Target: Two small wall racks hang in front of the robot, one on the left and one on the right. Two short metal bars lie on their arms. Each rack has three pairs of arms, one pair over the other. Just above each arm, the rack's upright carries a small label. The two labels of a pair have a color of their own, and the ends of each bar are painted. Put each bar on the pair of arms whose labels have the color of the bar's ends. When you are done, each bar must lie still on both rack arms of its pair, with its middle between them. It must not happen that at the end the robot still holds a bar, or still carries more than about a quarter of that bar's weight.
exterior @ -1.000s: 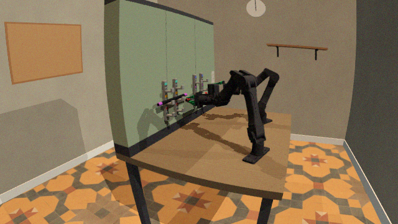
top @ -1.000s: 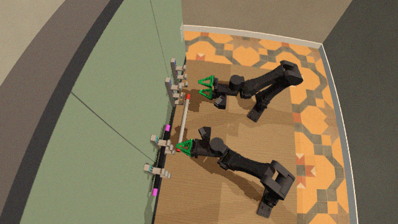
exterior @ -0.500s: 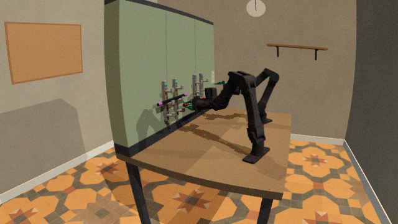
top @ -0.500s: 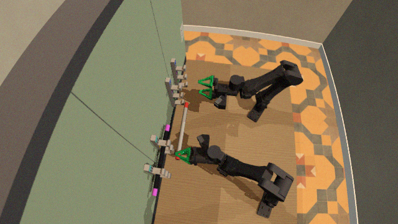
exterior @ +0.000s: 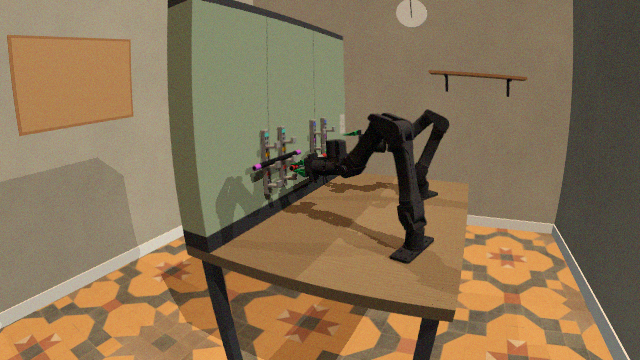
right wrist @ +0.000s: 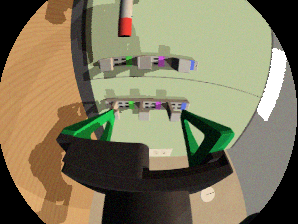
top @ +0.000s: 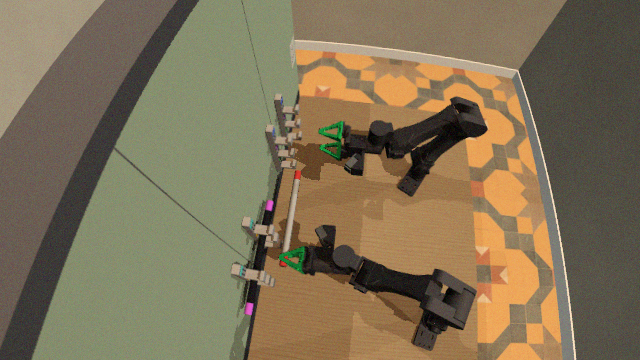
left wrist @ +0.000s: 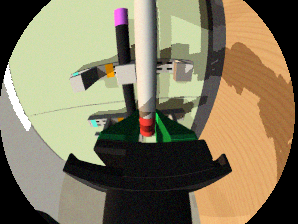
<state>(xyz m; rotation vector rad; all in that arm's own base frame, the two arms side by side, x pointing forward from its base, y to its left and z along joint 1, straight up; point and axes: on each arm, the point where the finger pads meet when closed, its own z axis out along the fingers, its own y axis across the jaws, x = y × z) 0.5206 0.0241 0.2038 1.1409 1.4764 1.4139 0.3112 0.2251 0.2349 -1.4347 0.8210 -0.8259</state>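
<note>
Right now my left hand is 60 mm short of the bar and 30 mm below it. Also, from my left hand: green wall panel: 130 mm ahead, 190 mm to the right, 220 mm above.
</note>
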